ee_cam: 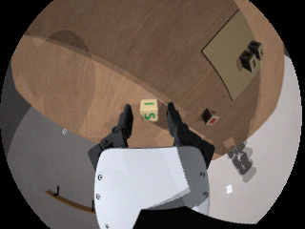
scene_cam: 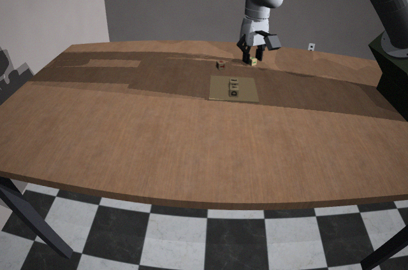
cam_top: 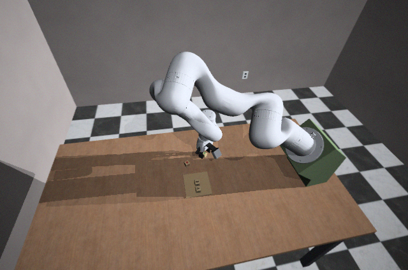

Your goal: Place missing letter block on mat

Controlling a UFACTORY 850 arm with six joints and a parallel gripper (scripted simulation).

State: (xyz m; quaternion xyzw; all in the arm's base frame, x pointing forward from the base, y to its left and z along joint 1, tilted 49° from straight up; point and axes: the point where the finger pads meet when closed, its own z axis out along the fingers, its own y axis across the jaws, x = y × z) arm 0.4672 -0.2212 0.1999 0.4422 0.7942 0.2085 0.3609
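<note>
My gripper is now 2 cm above the green-lettered block. The rest, counted from my hand: tan mat: 8 cm ahead, 18 cm to the left, 3 cm below; red-lettered block: 12 cm ahead, 5 cm to the left, 2 cm below.
</note>
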